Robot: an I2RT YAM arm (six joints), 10 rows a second.
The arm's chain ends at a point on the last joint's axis. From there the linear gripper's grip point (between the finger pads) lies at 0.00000 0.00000 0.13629 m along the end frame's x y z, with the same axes.
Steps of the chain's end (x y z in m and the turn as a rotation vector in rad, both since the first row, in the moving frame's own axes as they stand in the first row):
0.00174 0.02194 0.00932 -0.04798 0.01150 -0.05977
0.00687 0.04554 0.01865 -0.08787 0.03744 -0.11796
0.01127 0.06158 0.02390 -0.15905 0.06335 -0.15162
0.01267 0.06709 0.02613 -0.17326 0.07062 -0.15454
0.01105 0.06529 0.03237 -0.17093 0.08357 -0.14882
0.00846 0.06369 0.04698 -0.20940 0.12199 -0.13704
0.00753 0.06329 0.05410 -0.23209 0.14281 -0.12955
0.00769 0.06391 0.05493 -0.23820 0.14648 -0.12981
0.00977 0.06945 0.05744 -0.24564 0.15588 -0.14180
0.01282 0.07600 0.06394 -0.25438 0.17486 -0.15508
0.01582 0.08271 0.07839 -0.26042 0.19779 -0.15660
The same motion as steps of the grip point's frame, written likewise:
0.00350 0.02843 0.00915 -0.04798 0.01150 -0.05977
0.01266 0.05717 0.01803 -0.08787 0.03744 -0.11796
0.02147 0.08242 0.02191 -0.15905 0.06335 -0.15162
0.02402 0.08973 0.02376 -0.17326 0.07062 -0.15454
0.02405 0.08752 0.02992 -0.17093 0.08357 -0.14882
0.02681 0.09073 0.04300 -0.20940 0.12199 -0.13704
0.02873 0.09319 0.04908 -0.23209 0.14281 -0.12955
0.02943 0.09458 0.04964 -0.23820 0.14648 -0.12981
0.03300 0.10085 0.05172 -0.24564 0.15588 -0.14180
0.03884 0.10815 0.05751 -0.25438 0.17486 -0.15508
0.04494 0.11534 0.07118 -0.26042 0.19779 -0.15660

